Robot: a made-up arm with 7 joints.
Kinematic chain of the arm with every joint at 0, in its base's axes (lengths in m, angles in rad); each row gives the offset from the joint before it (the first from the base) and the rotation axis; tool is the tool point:
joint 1: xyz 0 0.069 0 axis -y
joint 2: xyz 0 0.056 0 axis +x
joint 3: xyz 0 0 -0.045 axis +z
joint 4: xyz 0 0 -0.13 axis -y
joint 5: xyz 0 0 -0.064 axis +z
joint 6: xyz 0 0 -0.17 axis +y
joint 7: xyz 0 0 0 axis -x
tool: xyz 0 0 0
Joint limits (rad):
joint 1: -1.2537..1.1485
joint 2: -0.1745..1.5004
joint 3: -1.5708..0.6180
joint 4: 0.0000..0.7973
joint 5: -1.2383..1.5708
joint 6: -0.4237..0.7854
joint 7: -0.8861..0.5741
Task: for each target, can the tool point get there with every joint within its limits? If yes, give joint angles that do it. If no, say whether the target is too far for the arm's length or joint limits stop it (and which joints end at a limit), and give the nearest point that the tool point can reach.
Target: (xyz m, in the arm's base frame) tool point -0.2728 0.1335 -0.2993
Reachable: yes | joints -0.7654 0.1799 -1.4064 0.2812 -0.8816 0.2202 -0.2058
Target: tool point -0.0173 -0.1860 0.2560
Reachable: no: joint limits stop it (at a limit: joint 1, joint 2, joint 3, joint 4) | nearest point -0.2891 -0.0986 -0.0949 | short by 0.452 m
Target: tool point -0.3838 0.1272 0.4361
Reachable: no: too far | nearest point -0.3588 0.1286 -0.1177 | short by 0.554 m
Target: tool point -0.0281 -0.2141 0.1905
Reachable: no: joint limits stop it (at a limit: joint 1, joint 2, joint 3, joint 4) | nearest point -0.2891 -0.0986 -0.0949 | short by 0.404 m
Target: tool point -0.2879 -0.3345 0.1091
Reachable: no: too far | nearest point -0.2891 -0.0986 -0.0949 | short by 0.312 m
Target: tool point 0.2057 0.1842 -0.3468
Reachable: yes | joints 0.4375 0.1529 -0.0656 0.1694 0.8693 -0.0199 -0.3868
